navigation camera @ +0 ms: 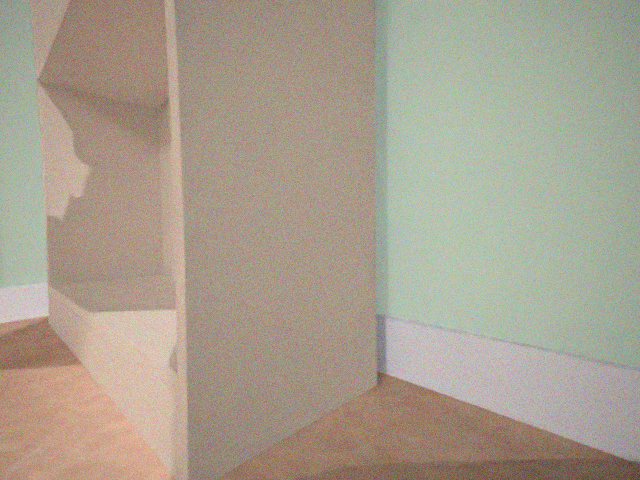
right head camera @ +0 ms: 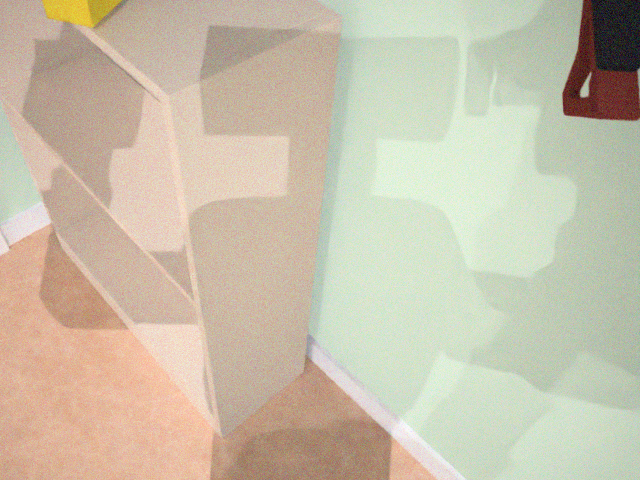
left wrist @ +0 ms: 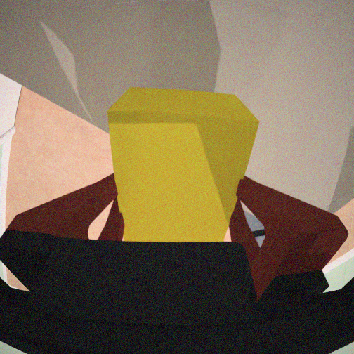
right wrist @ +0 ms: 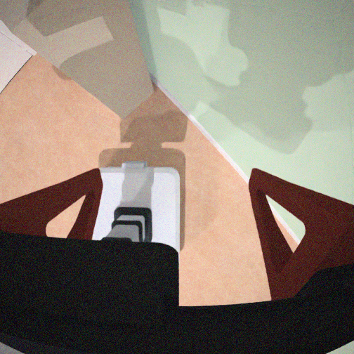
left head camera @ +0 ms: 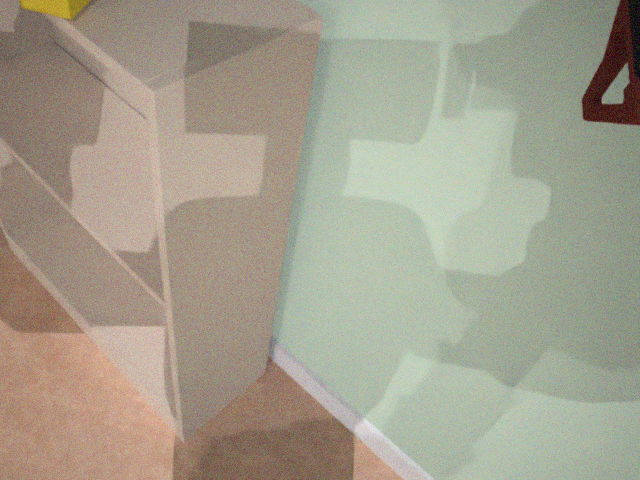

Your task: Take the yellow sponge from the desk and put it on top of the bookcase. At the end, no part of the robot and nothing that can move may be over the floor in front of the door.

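Frame: origin at the left arm's base, x left, y back, z up, level; millimetres.
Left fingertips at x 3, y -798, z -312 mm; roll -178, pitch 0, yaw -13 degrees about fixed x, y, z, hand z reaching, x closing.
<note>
A point is followed by its place in that frame.
The yellow sponge [left head camera: 54, 6] @(x 6, y -744, z -318 mm) [right head camera: 80, 10] @(x 0, y -743, z -310 mm) [left wrist: 170, 170] is between the fingers of my left gripper [left wrist: 176, 176], which is shut on it. In both head views the sponge shows at the top left, at the front edge of the bookcase's top. The beige bookcase [left head camera: 227, 258] @(x -204, y -721, z -758 mm) [right head camera: 253, 258] @(x -199, y -717, z -754 mm) [right wrist: 105, 75] [navigation camera: 279, 232] @(x -190, y -709, z -1182 mm) stands against the wall; its top board shows at the upper left of the head views. Whether the sponge touches the top cannot be told. My right gripper [right wrist: 175, 176] is open and empty, above the floor; part of it shows at the upper right of both head views.
A pale green wall [left head camera: 387, 310] @(x -518, y -698, z -887 mm) [right head camera: 403, 289] @(x -486, y -732, z -862 mm) [right wrist: 300, 130] [navigation camera: 506, 180] @(x -467, y -753, z -1123 mm) with a white baseboard runs to the right of the bookcase. The white robot base [right wrist: 165, 200] shows below the right gripper. The orange-brown floor [left head camera: 77, 387] @(x 163, y -789, z -1409 mm) [right head camera: 103, 387] @(x 208, y -775, z -1410 mm) lies in front. The door does not show clearly.
</note>
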